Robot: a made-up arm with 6 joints. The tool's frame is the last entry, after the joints.
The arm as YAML. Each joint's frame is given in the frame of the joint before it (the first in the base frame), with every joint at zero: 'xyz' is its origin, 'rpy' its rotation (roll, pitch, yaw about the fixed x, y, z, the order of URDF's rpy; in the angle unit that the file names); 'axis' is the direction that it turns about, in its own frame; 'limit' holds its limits. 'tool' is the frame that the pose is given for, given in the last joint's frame.
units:
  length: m
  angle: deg
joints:
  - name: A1
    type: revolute
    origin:
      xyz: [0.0, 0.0, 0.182]
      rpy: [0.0, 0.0, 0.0]
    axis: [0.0, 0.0, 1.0]
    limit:
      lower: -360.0
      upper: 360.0
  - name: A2
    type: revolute
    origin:
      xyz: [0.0, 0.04, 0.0]
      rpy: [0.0, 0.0, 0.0]
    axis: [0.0, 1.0, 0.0]
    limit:
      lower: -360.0
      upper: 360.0
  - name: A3
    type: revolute
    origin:
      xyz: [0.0, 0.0, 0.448]
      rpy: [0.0, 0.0, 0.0]
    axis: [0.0, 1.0, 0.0]
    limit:
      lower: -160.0
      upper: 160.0
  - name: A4
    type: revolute
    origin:
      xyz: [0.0, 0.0, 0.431]
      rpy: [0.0, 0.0, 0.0]
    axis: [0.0, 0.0, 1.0]
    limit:
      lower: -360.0
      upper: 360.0
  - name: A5
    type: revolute
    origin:
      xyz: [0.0, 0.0, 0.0]
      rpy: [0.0, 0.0, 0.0]
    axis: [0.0, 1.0, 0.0]
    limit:
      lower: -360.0
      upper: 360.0
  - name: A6
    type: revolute
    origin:
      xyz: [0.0, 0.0, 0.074]
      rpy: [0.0, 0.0, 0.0]
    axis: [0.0, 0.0, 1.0]
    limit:
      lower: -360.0
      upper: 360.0
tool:
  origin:
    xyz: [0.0, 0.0, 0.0]
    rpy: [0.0, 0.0, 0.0]
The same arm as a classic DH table. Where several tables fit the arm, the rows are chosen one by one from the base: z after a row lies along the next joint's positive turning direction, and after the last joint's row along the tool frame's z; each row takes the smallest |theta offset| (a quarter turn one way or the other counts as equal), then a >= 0, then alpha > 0; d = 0 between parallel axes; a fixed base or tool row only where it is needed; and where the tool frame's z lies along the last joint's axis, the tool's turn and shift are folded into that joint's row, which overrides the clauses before.
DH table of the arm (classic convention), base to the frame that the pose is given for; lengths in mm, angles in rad. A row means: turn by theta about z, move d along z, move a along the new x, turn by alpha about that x. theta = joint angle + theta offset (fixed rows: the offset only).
A1: theta_offset 0.0000, d 182.0, a 0.0, alpha -1.5708
A2: theta_offset -1.5708, d 0.0, a 448.0, alpha 0.0000
A3: theta_offset 1.5708, d 40.0, a 0.0, alpha 1.5708
A4: theta_offset 0.0000, d 431.0, a 0.0, alpha -1.5708
A5: theta_offset 0.0000, d 0.0, a 0.0, alpha 1.5708
A6: theta_offset 0.0000, d 74.0, a 0.0, alpha 0.0000
Joint limits (rad, base to tool): -6.2832..6.2832 -6.2832..6.2832 -2.7925..2.7925 -6.2832..6.2832 -6.2832..6.2832 -6.2832..6.2832

